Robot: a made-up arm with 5 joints.
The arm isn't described. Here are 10 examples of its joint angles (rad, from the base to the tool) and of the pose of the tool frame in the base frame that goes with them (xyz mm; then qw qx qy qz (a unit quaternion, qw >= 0)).
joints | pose
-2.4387 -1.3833 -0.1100 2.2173 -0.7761 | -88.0 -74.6 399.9 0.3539 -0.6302 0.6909 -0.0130
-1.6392 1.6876 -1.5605 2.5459 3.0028 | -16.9 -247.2 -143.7 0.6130 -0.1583 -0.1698 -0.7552
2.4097 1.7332 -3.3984 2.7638 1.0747 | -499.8 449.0 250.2 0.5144 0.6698 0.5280 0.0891
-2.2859 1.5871 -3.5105 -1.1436 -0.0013 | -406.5 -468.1 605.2 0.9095 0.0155 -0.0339 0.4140
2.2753 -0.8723 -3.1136 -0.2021 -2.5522 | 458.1 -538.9 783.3 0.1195 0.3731 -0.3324 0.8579
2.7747 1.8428 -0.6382 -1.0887 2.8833 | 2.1 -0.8 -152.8 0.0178 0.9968 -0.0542 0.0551
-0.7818 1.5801 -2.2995 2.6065 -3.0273 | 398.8 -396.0 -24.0 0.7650 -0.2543 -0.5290 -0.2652
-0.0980 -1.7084 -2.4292 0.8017 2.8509 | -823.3 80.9 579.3 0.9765 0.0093 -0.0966 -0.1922
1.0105 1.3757 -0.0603 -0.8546 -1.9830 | -16.4 -26.1 22.1 0.1067 -0.0720 -0.9709 0.2019
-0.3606 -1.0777 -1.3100 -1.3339 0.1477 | -140.7 53.1 955.3 0.1018 -0.2768 0.0719 0.9528
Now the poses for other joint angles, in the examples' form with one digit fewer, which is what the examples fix.
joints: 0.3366 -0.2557 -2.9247 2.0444 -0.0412
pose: -18 -6 1111 0.079 -0.828 -0.158 -0.532
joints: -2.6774 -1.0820 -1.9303 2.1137 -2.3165
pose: 160 80 973 0.261 0.886 -0.162 -0.347
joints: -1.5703 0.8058 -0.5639 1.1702 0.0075
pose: 0 -187 -5 0.457 -0.536 0.540 0.461
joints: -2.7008 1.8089 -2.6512 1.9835 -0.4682
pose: -566 -267 -116 0.540 -0.369 0.756 -0.007
